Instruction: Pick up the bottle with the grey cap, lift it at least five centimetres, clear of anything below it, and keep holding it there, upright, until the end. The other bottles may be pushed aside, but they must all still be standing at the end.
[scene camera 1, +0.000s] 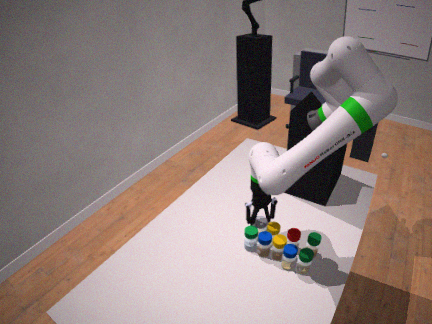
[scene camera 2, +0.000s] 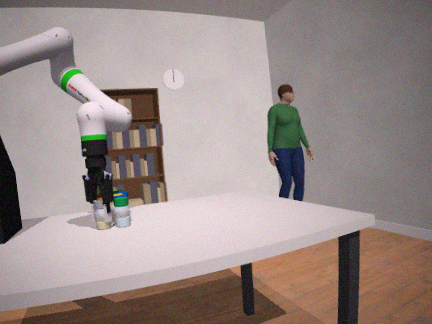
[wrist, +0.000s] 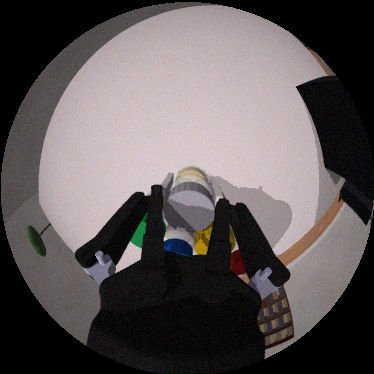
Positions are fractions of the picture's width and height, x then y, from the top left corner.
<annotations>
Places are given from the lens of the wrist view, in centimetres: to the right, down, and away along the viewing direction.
my gripper (wrist: 0.51, 0.49): 0, -1, 20
grey-capped bottle (wrist: 0.50, 0.55): 0, 2, 13
</annotations>
